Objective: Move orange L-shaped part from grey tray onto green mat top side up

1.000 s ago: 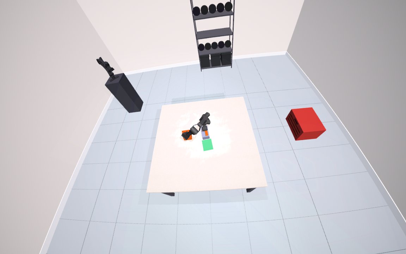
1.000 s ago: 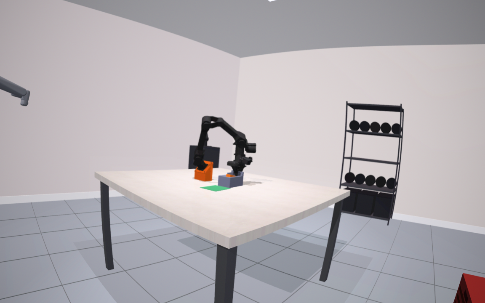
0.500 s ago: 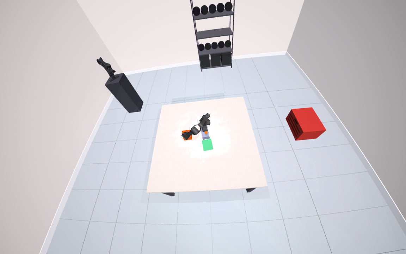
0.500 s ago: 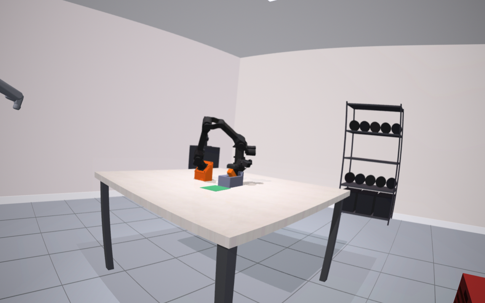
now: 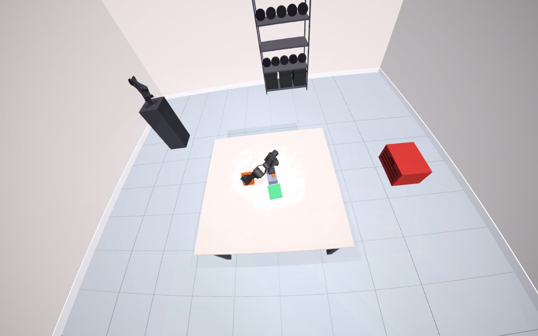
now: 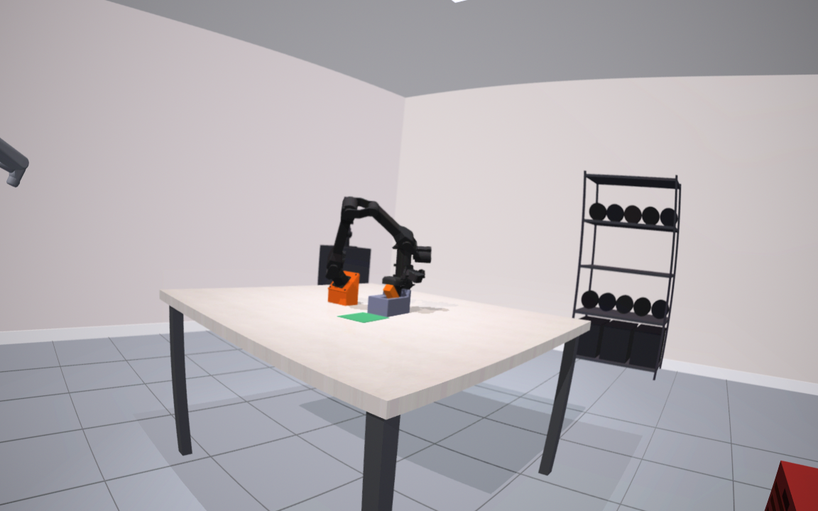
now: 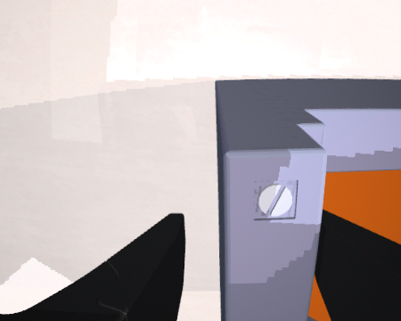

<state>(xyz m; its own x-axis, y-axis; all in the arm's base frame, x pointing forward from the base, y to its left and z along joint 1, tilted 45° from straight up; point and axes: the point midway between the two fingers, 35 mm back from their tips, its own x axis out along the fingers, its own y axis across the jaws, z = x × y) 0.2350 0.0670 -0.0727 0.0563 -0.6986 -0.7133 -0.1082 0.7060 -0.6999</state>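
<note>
Right now my gripper tip is 50 mm to the left of the orange L-shaped part and 10 mm below it. Round my gripper tip: green mat (20 mm ahead, 220 mm to the right, 50 mm below).
</note>
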